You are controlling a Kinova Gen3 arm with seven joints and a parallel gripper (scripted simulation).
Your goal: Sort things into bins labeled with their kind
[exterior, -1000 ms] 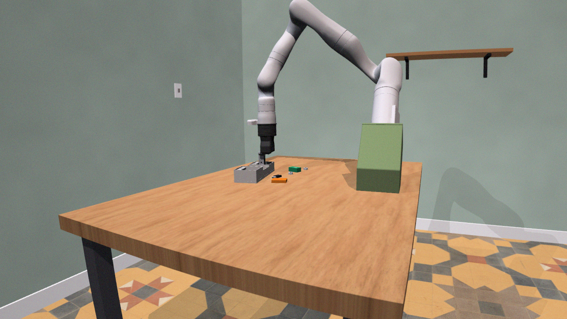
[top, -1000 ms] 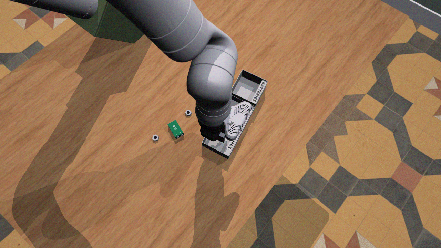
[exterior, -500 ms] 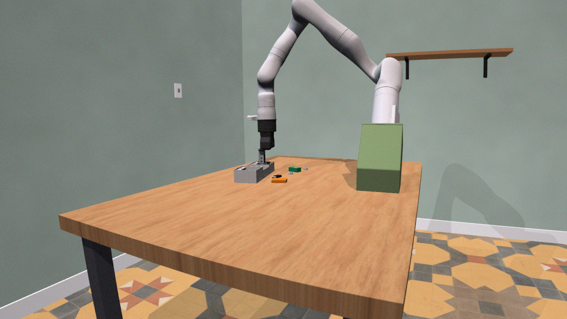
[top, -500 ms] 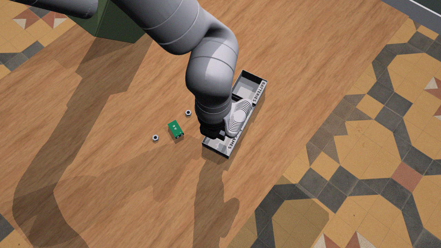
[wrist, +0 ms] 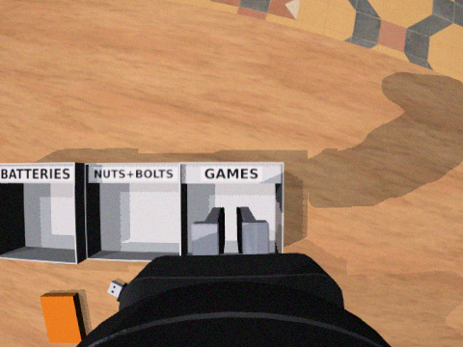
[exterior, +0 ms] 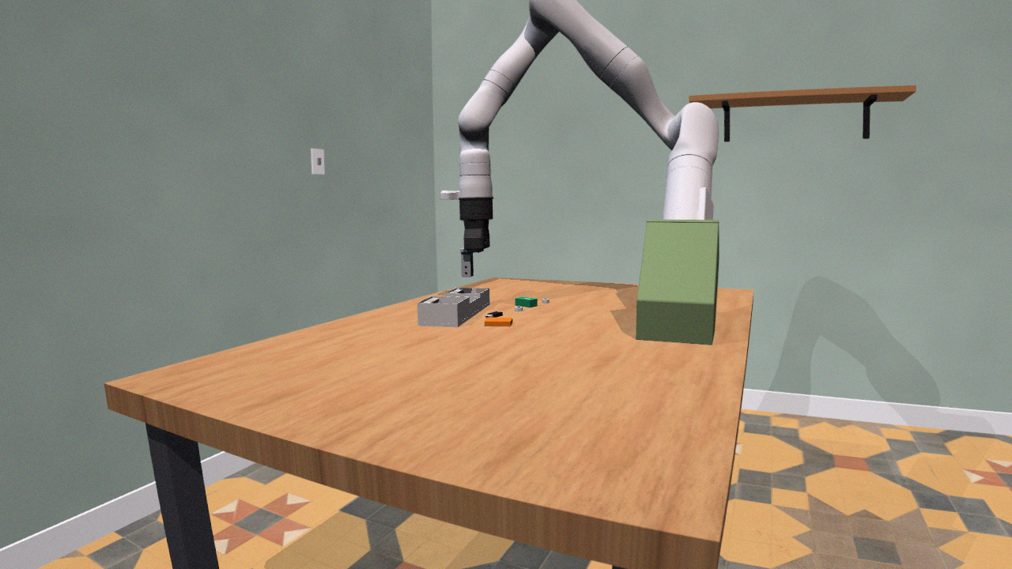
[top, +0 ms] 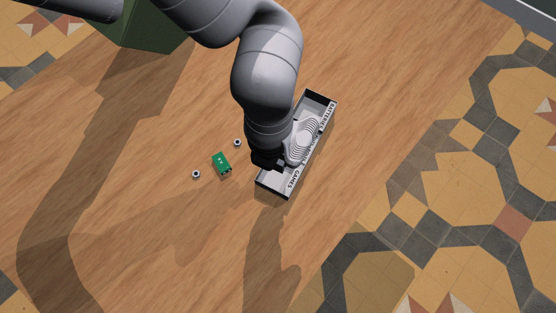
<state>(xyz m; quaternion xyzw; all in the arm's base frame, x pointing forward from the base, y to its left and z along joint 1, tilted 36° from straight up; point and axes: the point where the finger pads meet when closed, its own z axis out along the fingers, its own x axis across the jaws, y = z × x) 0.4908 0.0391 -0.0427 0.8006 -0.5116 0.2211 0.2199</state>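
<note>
My gripper is now 80 mm to the right of the bin row, 70 mm above it and 30 mm past it. The rest, counted from my hand: black USB stick 120 mm behind, 90 mm below, 60 mm to the left; then flat orange box 170 mm behind, 120 mm to the left, 90 mm below; then green 9 v battery 100 mm behind, 80 mm to the right, 80 mm below.
</note>
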